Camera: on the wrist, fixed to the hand. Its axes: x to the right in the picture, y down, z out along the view.
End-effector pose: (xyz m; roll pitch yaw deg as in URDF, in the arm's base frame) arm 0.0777 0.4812 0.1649 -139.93 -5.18 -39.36
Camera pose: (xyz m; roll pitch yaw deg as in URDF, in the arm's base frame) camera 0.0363 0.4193 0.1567 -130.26 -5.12 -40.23
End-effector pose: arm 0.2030 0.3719 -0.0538 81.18 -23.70 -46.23
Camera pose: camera 0.2278 0.4183 -0.0005 90.50 -24.31 -45.56
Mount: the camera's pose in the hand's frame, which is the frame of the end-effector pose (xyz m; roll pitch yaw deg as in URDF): 0.0065 0.0624 -0.0409 9.60 0.51 0.70
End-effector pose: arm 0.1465 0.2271 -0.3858 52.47 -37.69 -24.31
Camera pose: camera 0.1665 0.2954 -0.3624 61.42 -37.93 -23.26
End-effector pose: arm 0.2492 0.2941 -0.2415 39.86 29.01 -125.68
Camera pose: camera 0.3037 0.2429 -0.2371 49.94 28.95 -124.69
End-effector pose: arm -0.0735 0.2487 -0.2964 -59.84 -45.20 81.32
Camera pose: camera -0.0609 0.3049 -0.3443 -50.16 -44.34 81.20
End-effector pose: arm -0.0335 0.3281 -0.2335 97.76 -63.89 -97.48
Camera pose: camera 0.0058 0.3810 -0.1980 106.49 -64.65 -96.52
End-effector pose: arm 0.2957 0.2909 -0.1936 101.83 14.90 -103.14
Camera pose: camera 0.3167 0.2612 -0.1281 111.52 14.11 -102.77
